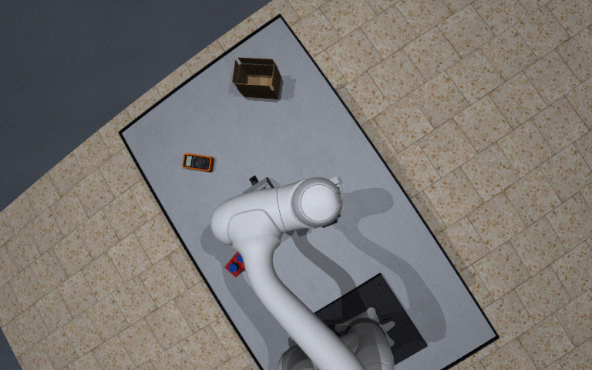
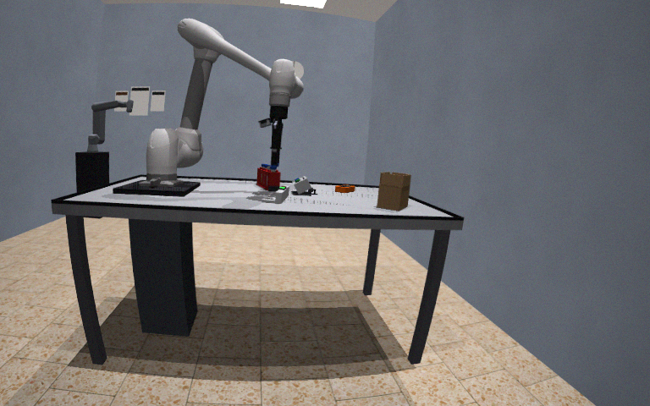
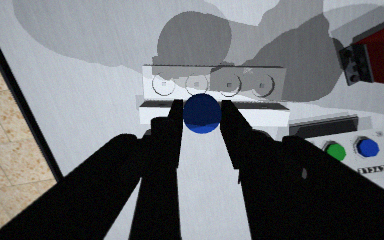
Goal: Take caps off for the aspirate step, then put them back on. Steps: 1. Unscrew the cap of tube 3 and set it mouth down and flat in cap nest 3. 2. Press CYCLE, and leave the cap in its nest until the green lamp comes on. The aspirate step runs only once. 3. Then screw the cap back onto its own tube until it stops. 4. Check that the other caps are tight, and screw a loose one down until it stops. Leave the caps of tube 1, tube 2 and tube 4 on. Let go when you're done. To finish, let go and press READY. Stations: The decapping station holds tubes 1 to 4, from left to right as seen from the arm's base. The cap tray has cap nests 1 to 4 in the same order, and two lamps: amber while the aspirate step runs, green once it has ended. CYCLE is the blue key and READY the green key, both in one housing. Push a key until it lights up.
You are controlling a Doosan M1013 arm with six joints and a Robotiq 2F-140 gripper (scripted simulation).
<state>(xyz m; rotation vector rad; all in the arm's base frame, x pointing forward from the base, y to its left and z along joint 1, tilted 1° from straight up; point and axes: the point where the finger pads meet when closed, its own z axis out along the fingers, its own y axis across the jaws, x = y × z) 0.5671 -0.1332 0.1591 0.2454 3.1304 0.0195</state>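
The blue cap lies 3 cm below my hand. Round my hand: key housing 21 cm to the left, 13 cm below, 13 cm ahead; green ready key 18 cm to the left, 12 cm below, 11 cm ahead; blue cycle key 23 cm to the left, 12 cm below, 11 cm ahead.
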